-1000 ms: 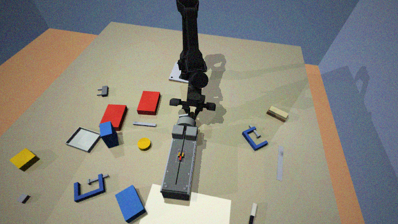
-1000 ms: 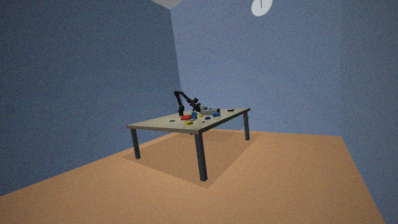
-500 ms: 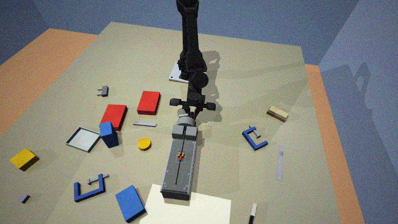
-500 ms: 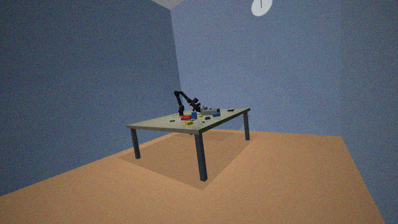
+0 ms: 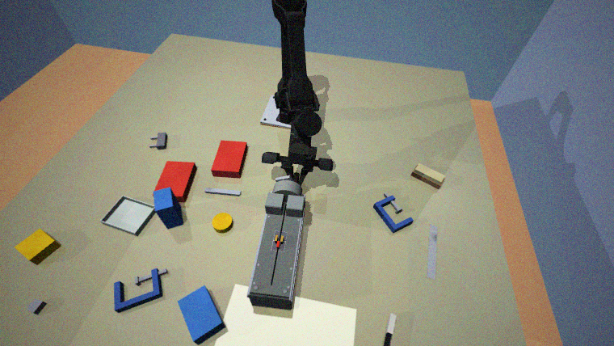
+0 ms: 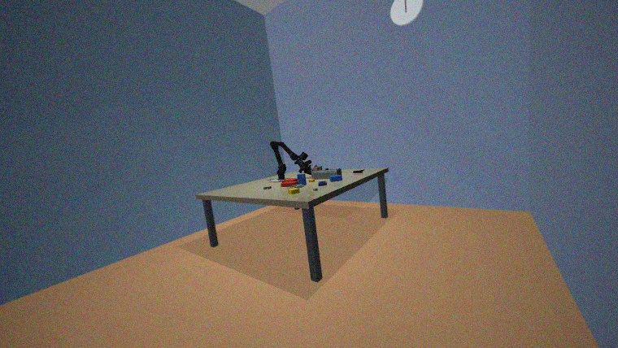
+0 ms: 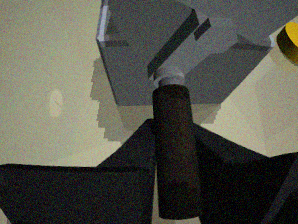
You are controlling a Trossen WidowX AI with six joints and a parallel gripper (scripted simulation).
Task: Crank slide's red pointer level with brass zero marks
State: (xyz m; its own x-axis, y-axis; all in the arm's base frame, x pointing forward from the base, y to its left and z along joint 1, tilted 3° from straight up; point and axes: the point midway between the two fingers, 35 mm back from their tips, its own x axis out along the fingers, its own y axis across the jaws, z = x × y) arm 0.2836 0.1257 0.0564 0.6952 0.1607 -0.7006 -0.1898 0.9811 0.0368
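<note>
Now: the dark crank handle 30 mm above my gripper tip and 20 mm behind it. Also, from my gripper tip: tan block 350 mm to the left, 200 mm behind, 20 mm below; then red pointer 180 mm ahead, 50 mm above, 20 mm to the left; then grey strip 380 mm to the left, 40 mm below, 30 mm ahead.
</note>
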